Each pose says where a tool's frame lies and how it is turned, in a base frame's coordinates. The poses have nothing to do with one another.
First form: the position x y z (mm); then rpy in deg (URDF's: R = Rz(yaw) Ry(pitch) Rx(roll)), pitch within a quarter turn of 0, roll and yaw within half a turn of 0.
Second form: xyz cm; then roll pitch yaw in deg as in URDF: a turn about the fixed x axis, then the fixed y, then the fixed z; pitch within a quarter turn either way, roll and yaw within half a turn. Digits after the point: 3 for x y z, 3 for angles.
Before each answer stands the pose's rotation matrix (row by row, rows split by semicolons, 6 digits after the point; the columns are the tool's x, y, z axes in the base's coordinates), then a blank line. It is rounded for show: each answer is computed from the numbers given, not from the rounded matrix.
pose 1, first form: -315.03 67.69 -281.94 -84.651 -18.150 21.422
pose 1, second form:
0.884597 0.254675 -0.390677; 0.347062 0.200059 0.916256; 0.311506 -0.946106 0.088584

-31.503 6.769 -28.194 -84.651 -18.150 21.422
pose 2, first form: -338.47 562.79 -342.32 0.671 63.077 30.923
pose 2, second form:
0.388432 -0.504893 0.770846; 0.232684 0.863166 0.448111; -0.891616 0.005303 0.452762

-33.847 56.279 -34.232 0.671 63.077 30.923
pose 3, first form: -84.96 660.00 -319.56 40.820 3.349 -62.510
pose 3, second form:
0.460805 0.688948 -0.559472; -0.885576 0.315444 -0.340954; -0.058418 0.652568 0.755475

-8.496 66.000 -31.956 40.820 3.349 -62.510
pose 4, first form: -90.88 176.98 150.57 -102.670 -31.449 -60.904
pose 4, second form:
0.414843 0.055874 0.908176; -0.745448 -0.551455 0.374439; 0.521739 -0.832331 -0.187116

-9.088 17.698 15.057 -102.670 -31.449 -60.904
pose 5, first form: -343.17 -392.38 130.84 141.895 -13.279 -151.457
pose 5, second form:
-0.854972 -0.251469 -0.453637; -0.465043 0.758971 0.455740; 0.229693 0.600605 -0.765842

-34.317 -39.238 13.084 141.895 -13.279 -151.457
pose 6, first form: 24.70 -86.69 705.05 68.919 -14.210 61.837
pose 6, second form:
0.457540 -0.425210 0.780931; 0.854633 -0.032164 -0.518235; 0.245477 0.904523 0.348682

2.470 -8.669 70.505 68.919 -14.210 61.837
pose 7, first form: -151.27 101.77 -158.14 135.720 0.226 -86.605
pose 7, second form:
0.059219 -0.714517 -0.697107; -0.998237 -0.045146 -0.038526; -0.003944 0.698160 -0.715931

-15.127 10.177 -15.814 135.720 0.226 -86.605
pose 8, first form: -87.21 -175.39 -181.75 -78.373 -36.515 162.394
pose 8, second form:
-0.766055 -0.616483 -0.181958; 0.243095 -0.015813 -0.969874; 0.595033 -0.787209 0.161978

-8.721 -17.539 -18.175 -78.373 -36.515 162.394
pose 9, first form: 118.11 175.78 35.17 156.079 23.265 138.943
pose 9, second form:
-0.692743 0.479626 0.538579; 0.603403 0.794480 0.068606; -0.394984 0.372506 -0.839778

11.811 17.578 3.517 156.079 23.265 138.943
